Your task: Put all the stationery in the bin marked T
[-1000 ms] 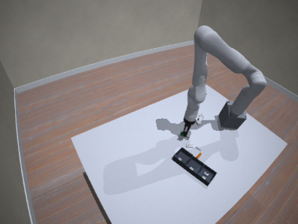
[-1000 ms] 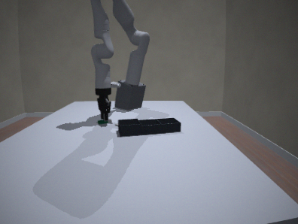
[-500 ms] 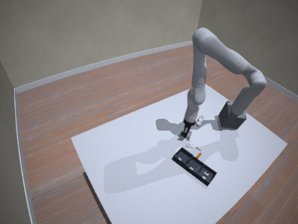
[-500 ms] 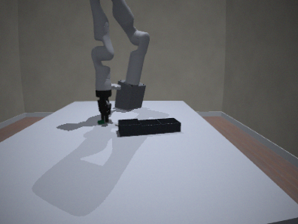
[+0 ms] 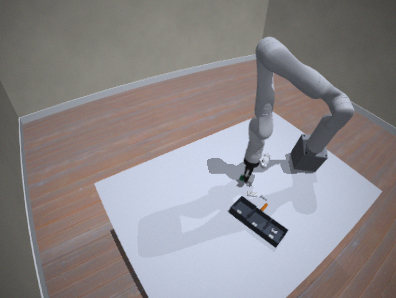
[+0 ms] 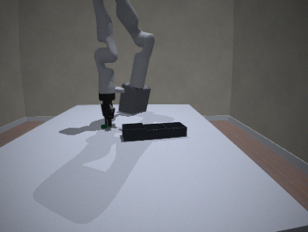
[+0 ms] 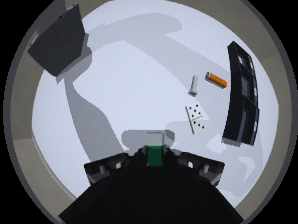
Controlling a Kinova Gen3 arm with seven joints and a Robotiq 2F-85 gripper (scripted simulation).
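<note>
The tiny pale thing lies 280 mm to the left of my hand, 110 mm ahead of it and 10 mm below it. Also, from my hand: small green object 20 mm below; then thin grey stick 130 mm to the left, 20 mm below, 10 mm ahead; then small white object 80 mm to the left, 40 mm ahead, 20 mm below.
</note>
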